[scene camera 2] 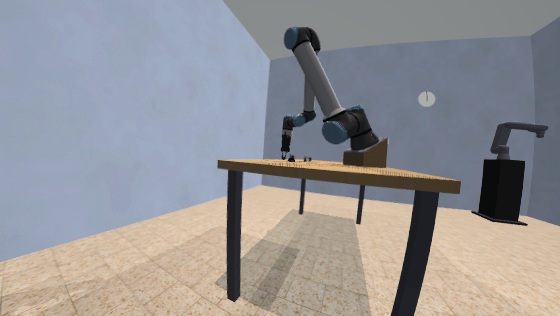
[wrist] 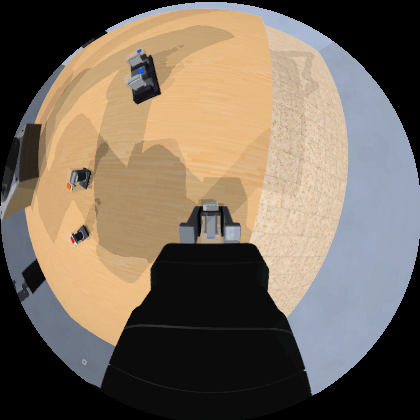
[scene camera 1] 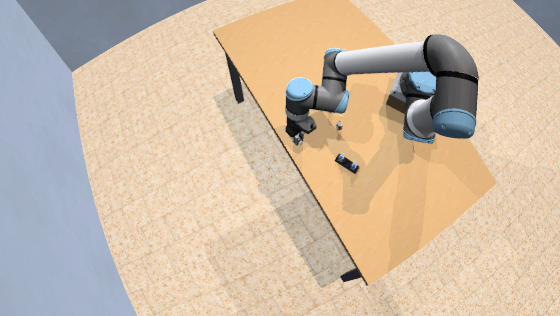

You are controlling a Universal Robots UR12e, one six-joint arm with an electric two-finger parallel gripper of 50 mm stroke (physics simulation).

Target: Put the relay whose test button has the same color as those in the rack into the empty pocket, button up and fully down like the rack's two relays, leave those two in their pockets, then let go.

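Where they show: gripper, fingertip midpoint: [scene camera 2: 283,159] [wrist: 210,214] [scene camera 1: 298,141]; arm's base, origin of the base link: [scene camera 2: 365,144].
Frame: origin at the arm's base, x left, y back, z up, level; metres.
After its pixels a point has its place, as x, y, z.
My gripper [scene camera 1: 299,138] {-0.050, -0.621, -0.140} [scene camera 2: 284,156] {-0.050, -0.621, -0.140} [wrist: 210,214] {-0.050, -0.621, -0.140} points down near the table's long edge, shut on a clear-cased relay [scene camera 1: 297,141] [wrist: 211,227] {-0.057, -0.622, -0.119} with a blue test button. The fingers cover its sides; whether its base touches the table is unclear. The black rack [scene camera 2: 291,159] {0.183, -0.465, -0.132} [wrist: 146,95] {0.092, -0.505, -0.144} lies apart from the gripper, toward the top of the wrist view. Its two blue-button relays, one [scene camera 1: 341,157] {0.111, -0.505, -0.099} [wrist: 136,60] {0.153, -0.473, -0.114} and another [scene camera 1: 354,165] [wrist: 136,82], stand upright near its ends; the empty pocket appears between them, partly hidden in the wrist view.
A relay with an orange button [scene camera 1: 339,125] {-0.024, -0.434, -0.106} [wrist: 80,177] {-0.029, -0.438, -0.119} and one with a red button [wrist: 79,234] {-0.117, -0.426, -0.121} stand on the table [scene camera 1: 400,220] {0.471, -0.393, -0.147}, at the left in the wrist view. The robot's base block [scene camera 2: 369,154] {0.112, 0.018, -0.068} [wrist: 31,151] stands beyond them. The table edge is close beside the gripper.
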